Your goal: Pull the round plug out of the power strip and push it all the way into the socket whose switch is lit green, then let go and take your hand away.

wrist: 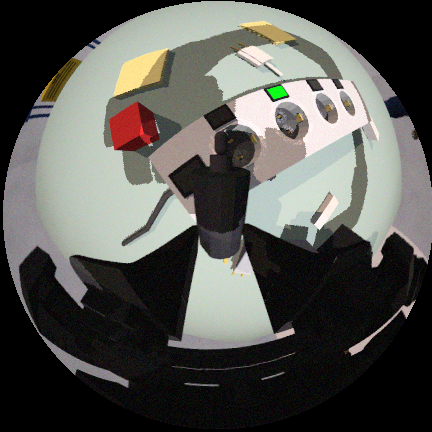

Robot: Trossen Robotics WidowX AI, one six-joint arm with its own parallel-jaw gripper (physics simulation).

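Places are measured from the arm's base along level axes (x ahead, y left, z up), in millimetres.
Where they show: gripper, fingertip midpoint: (220, 229).
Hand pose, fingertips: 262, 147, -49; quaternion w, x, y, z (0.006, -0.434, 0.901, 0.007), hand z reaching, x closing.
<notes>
Each offset is from my fingertips to the top centre of the thing, as dx, dy, dz. "spot": to the spot under its first point.
My gripper (220, 229) is shut on the black round plug @(+6, -5, +20) (221, 200), gripping its lower part. A small gold tip shows below the plug's lower end. The plug's narrow end overlaps the power strip @(spot: +54, -91, -23) (261, 109) in view; its height above the strip cannot be told. The strip runs diagonally up to the right. The green-lit switch @(spot: +61, -116, -20) (277, 92) is beside a round socket @(spot: +31, -124, -40) (291, 120), which shows uncovered, right of the plug. The plug's narrow end partly hides another socket @(spot: +36, -61, -40) (243, 146), beside a dark switch @(spot: +68, -57, -20) (220, 116).
A red cube @(+138, +12, -33) (131, 129) and a yellow block @(+228, -46, -63) (142, 72) lie left of the strip. Another yellow block (270, 32) and a white two-pin plug @(+147, -176, -59) (256, 56) lie beyond it. A white piece @(-125, -133, -61) (326, 210) lies at the right. A dark cable @(spot: +38, +96, -66) (150, 225) leaves the strip's left end.
</notes>
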